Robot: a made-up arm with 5 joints. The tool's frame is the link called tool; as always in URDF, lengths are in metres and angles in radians.
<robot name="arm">
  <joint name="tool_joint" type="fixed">
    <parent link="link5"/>
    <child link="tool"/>
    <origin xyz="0.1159 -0.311 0.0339" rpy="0 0 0"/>
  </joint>
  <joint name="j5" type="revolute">
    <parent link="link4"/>
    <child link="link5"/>
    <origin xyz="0.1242 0.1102 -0.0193" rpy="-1.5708 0 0"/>
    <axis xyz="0 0 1"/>
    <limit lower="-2.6" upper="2.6" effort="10" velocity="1.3"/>
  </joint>
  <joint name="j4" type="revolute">
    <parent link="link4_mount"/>
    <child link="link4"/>
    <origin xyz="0.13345 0.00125 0.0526" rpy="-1.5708 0 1.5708"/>
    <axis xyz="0 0 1"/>
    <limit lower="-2.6" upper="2.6" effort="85" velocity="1.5"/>
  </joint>
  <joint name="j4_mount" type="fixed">
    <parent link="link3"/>
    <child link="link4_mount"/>
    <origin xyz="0.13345 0.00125 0.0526" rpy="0 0 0"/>
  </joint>
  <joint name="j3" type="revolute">
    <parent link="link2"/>
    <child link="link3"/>
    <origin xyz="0.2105 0.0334 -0.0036" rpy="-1.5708 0 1.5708"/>
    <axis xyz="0 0 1"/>
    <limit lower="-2.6" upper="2.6" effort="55" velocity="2.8"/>
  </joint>
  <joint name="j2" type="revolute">
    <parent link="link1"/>
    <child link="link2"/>
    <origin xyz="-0.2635 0.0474 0.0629" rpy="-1.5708 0 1.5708"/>
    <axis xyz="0 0 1"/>
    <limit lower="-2.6" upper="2.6" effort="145" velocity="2.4"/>
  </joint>
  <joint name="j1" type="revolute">
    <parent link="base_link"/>
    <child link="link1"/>
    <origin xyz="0 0 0.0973" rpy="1.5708 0 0"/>
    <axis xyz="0 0 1"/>
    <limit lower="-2.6" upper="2.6" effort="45" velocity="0.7"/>
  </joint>
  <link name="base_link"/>
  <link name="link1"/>
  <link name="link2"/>
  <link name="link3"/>
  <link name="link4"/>
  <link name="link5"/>
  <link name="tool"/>
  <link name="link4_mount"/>
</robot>
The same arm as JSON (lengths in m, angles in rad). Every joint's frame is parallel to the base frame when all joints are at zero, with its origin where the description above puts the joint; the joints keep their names.
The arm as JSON. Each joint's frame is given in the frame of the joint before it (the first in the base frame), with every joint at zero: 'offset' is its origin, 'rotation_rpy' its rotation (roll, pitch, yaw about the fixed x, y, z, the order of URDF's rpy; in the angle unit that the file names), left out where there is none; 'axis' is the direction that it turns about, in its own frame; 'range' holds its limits. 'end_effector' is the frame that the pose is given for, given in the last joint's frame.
{"length_unit": "m", "angle_unit": "rad", "chain": [
  {"id": "j1", "offset": [0.0, 0.0, 0.0973], "axis": [0.0, -1.0, 0.0], "range": [-2.6, 2.6]},
  {"id": "j2", "offset": [-0.2635, -0.0629, 0.0474], "axis": [-1.0, 0.0, 0.0], "range": [-2.6, 2.6]},
  {"id": "j3", "offset": [0.0036, 0.0334, 0.2105], "axis": [0.0, 0.0, -1.0], "range": [-2.6, 2.6]},
  {"id": "j4", "offset": [0.0025, 0.2669, -0.1052], "axis": [0.0, -1.0, 0.0], "range": [-2.6, 2.6]},
  {"id": "j5", "offset": [0.1242, 0.0193, 0.1102], "axis": [0.0, 0.0, 1.0], "range": [-2.6, 2.6]}
], "end_effector": {"offset": [0.1159, -0.311, 0.0339], "rotation_rpy": [0.0, 0.0, 0.0]}}

